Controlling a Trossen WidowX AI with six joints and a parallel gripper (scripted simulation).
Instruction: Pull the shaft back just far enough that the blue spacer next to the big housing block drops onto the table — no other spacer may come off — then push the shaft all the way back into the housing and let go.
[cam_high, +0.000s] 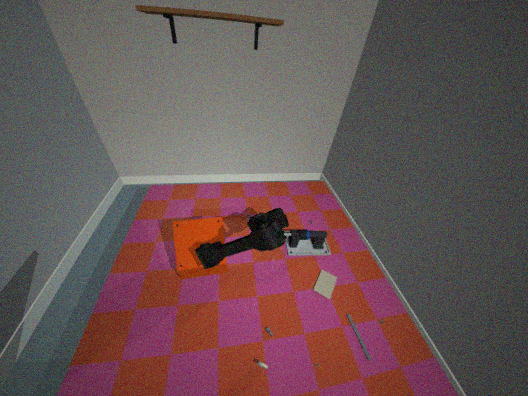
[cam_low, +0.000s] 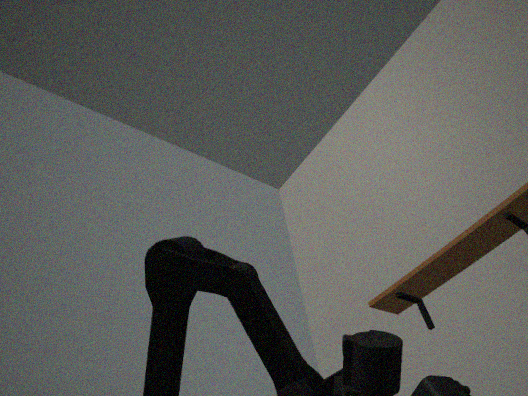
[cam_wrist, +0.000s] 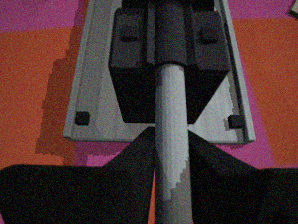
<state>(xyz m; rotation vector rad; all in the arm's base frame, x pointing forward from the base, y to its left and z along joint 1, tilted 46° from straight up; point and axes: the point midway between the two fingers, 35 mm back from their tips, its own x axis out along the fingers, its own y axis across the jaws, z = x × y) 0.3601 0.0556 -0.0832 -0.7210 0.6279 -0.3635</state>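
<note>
The grey shaft is 6 cm ahead of my gripper tip, 2 cm above it and 1 cm to the right of it. Round my gripper tip: blue spacer (11 cm ahead, 2 cm above, 1 cm to the right); then fixture (13 cm ahead, 1 cm to the right, 1 cm below); then cream card (24 cm to the right, 14 cm ahead, 5 cm below).
</note>
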